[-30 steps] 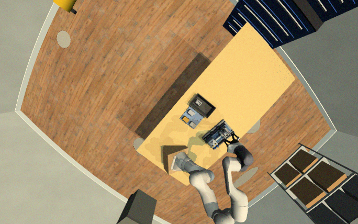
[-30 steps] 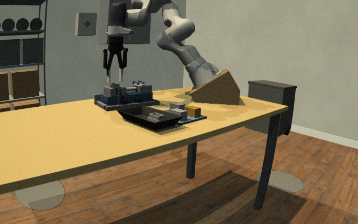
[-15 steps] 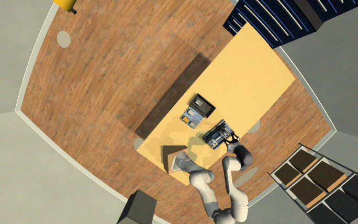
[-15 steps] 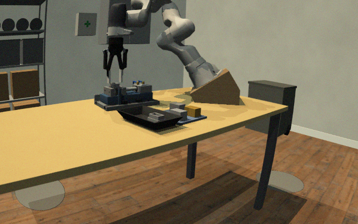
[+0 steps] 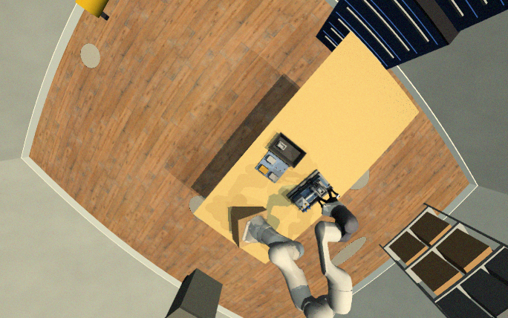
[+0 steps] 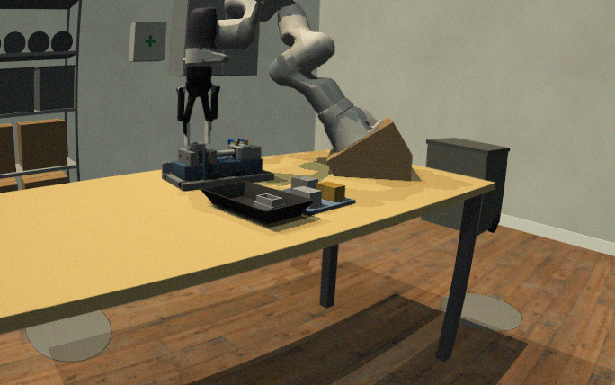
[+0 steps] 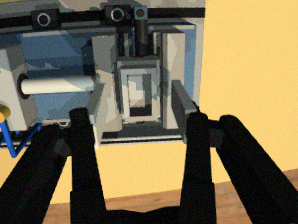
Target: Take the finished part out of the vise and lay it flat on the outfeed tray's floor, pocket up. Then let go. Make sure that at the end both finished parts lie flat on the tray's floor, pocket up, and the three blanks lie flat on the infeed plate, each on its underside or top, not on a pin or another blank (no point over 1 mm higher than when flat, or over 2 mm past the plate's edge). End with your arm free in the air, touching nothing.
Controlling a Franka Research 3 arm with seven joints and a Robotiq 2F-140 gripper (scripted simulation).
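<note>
My hand is 60 mm past the vise, 30 mm to the right of it and 100 mm above it. From my hand the other things lie so: yellow block 50 mm behind, 420 mm to the left, 120 mm below.
</note>
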